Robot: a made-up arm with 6 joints. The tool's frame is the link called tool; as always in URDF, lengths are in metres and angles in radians.
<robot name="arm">
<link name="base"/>
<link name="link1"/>
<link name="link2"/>
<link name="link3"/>
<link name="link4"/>
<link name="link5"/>
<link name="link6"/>
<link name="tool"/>
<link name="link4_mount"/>
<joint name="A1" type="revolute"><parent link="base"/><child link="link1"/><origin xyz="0 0 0.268"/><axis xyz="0 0 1"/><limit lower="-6.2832" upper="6.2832" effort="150" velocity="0.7"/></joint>
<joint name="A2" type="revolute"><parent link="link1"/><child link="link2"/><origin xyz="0 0 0"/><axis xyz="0 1 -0.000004"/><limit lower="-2.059" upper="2.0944" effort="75" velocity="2.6"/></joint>
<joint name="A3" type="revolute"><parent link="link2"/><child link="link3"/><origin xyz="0.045 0 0.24"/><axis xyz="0 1 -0.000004"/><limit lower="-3.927" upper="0.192" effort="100" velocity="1.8"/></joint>
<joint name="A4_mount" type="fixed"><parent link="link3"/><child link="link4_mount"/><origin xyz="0.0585 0 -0.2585"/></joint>
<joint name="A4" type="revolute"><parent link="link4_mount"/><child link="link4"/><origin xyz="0.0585 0 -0.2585"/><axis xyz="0 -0.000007 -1"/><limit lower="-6.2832" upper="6.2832" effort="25" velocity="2.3"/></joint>
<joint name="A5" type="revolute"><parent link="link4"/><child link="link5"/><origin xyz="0 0 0"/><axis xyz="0 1 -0.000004"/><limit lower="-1.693" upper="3.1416" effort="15" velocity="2.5"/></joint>
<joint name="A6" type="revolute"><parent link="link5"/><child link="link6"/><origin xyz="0.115 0 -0.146"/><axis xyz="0 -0.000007 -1"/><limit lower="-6.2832" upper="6.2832" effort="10" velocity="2.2"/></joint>
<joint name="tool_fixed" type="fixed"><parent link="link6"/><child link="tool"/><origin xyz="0 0 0" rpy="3.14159 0 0"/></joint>
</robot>
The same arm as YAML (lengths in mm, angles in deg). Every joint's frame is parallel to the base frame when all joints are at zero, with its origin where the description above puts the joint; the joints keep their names.
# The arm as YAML. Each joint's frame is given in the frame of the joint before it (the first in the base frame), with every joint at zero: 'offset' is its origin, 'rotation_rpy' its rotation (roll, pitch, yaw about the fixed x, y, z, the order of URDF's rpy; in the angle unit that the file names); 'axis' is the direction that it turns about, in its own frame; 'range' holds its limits. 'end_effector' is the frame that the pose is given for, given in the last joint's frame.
length_unit: mm
angle_unit: deg
chain:
  - id: A1
    offset: [0.0, 0.0, 268.0]
    rotation_rpy: [0.0, 0.0, 0.0]
    axis: [0.0, 0.0, 1.0]
    range: [-360.0, 360.0]
  - id: A2
    offset: [0.0, 0.0, 0.0]
    rotation_rpy: [0.0, 0.0, 0.0]
    axis: [0.0, 1.0, 0.0]
    range: [-117.97, 120.0]
  - id: A3
    offset: [45.0, 0.0, 240.0]
    rotation_rpy: [0.0, 0.0, 0.0]
    axis: [0.0, 1.0, 0.0]
    range: [-225.0, 11.0]
  - id: A4
    offset: [117.0, 0.0, -517.0]
    rotation_rpy: [0.0, 0.0, 0.0]
    axis: [0.0, 0.0, -1.0]
    range: [-360.0, 360.0]
  - id: A5
    offset: [0.0, 0.0, 0.0]
    rotation_rpy: [0.0, 0.0, 0.0]
    axis: [0.0, 1.0, 0.0]
    range: [-97.0, 180.0]
  - id: A6
    offset: [115.0, 0.0, -146.0]
    rotation_rpy: [0.0, 0.0, 0.0]
    axis: [0.0, 0.0, -1.0]
    range: [-360.0, 360.0]
end_effector:
  offset: [0.0, 0.0, 0.0]
  rotation_rpy: [180.0, 0.0, 0.0]

